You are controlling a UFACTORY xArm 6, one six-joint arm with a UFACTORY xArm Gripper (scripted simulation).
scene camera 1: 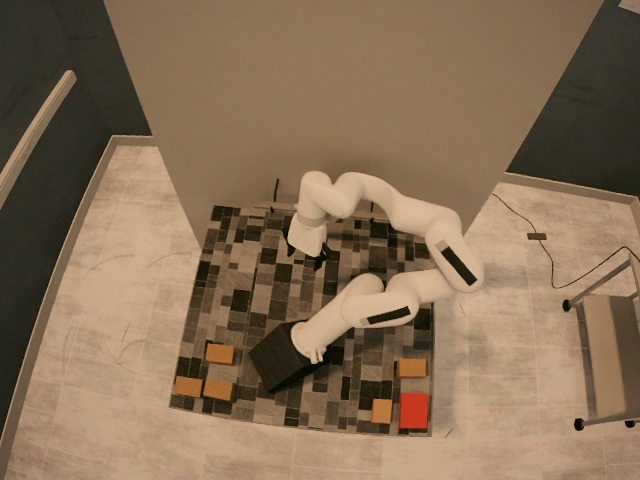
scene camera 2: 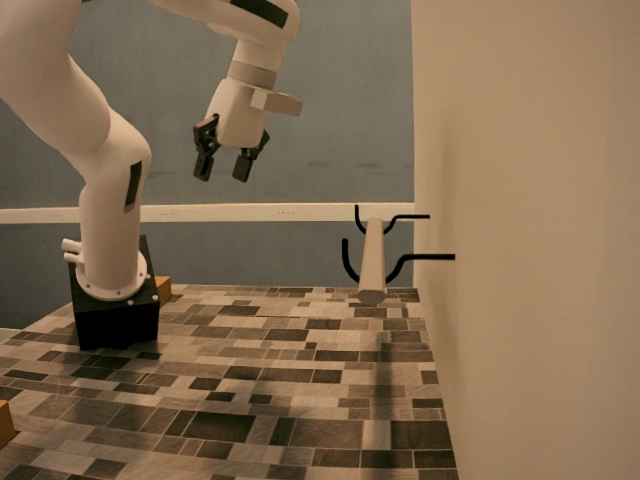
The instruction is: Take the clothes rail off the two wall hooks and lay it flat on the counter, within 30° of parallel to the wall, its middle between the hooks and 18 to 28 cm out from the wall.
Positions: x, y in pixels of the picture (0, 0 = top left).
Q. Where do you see a wall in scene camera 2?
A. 524, 146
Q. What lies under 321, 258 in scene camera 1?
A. The gripper.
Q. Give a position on a red block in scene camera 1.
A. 413, 406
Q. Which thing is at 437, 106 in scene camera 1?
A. A wall.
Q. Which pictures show the gripper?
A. Scene camera 1 and scene camera 2: all of them.
